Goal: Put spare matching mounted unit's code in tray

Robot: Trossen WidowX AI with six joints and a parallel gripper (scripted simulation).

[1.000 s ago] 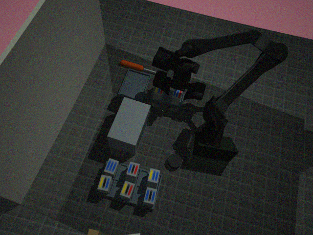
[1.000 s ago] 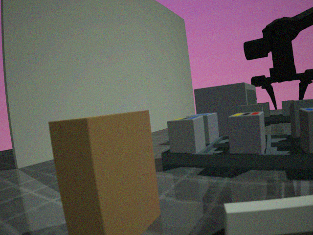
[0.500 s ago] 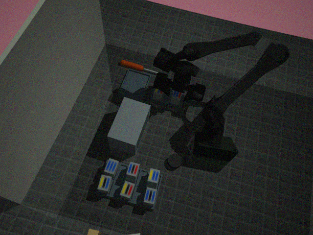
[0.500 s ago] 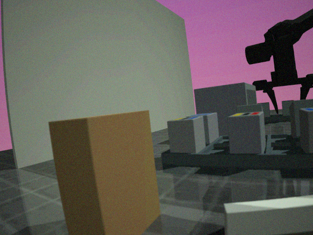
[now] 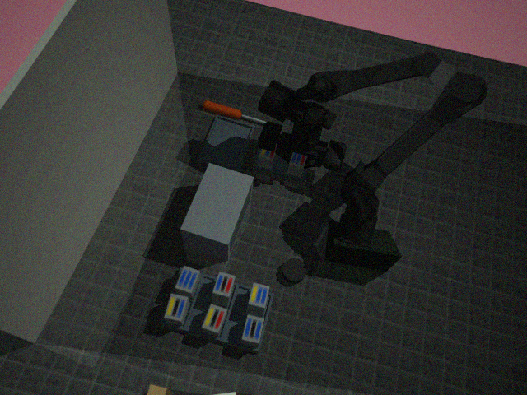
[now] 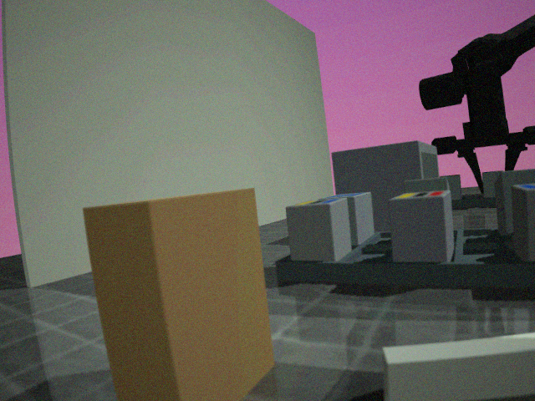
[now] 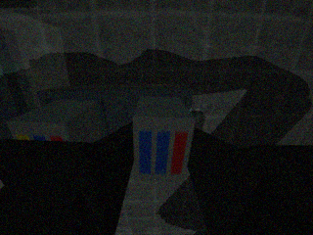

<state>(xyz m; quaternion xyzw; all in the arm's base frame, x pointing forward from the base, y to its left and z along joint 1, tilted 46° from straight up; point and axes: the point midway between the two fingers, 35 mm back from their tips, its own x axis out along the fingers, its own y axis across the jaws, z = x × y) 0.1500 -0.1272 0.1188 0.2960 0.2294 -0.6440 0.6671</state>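
Now: gripper tip 170 mm short of the grey tray, 20 mm to the left of it and 10 mm above it. Round my gripper tip: mounted unit: 140 mm ahead, 190 mm to the left, 30 mm above; dark cylinder: 40 mm behind, 250 mm to the left, 10 mm below; spare rack: 90 mm ahead, 360 mm to the left, 10 mm below.
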